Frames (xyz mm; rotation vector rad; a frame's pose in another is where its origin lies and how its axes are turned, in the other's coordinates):
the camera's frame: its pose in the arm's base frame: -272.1 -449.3 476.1 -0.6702 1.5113 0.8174
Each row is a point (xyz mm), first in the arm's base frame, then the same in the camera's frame.
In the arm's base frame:
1: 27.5 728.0 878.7
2: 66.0 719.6 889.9
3: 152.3 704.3 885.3
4: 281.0 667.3 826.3
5: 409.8 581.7 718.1
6: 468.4 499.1 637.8
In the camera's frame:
1: -373.5 489.8 1121.8
2: -389.0 455.2 1137.3
3: -394.0 376.3 1175.4
4: -350.4 244.5 1221.8
5: -260.2 78.9 1229.9
6: -190.4 -25.3 1198.8

